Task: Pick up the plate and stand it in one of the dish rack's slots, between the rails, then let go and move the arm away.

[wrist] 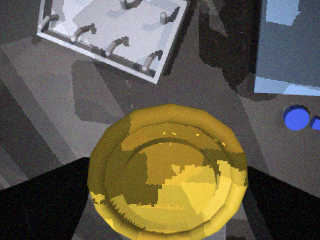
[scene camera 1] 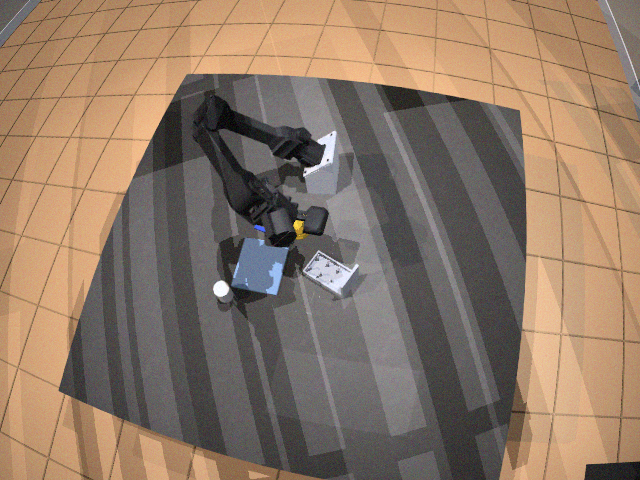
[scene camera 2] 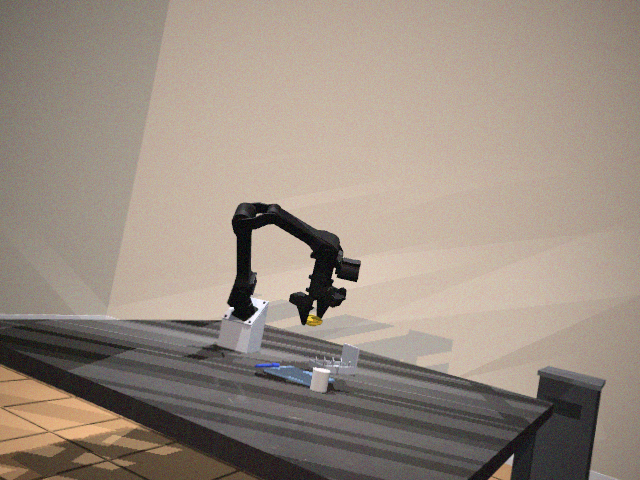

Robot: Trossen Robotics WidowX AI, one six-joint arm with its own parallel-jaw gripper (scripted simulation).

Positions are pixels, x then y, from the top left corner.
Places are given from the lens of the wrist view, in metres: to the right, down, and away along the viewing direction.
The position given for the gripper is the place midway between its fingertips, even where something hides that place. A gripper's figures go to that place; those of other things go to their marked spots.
gripper (wrist: 167, 172): 0.00, 0.02, 0.11
yellow plate (wrist: 169, 164): 0.00, 0.02, 0.10
dish rack (wrist: 140, 44): -0.02, -0.07, 0.21
The marked spots on the yellow plate and the dish rack are 0.14 m apart.
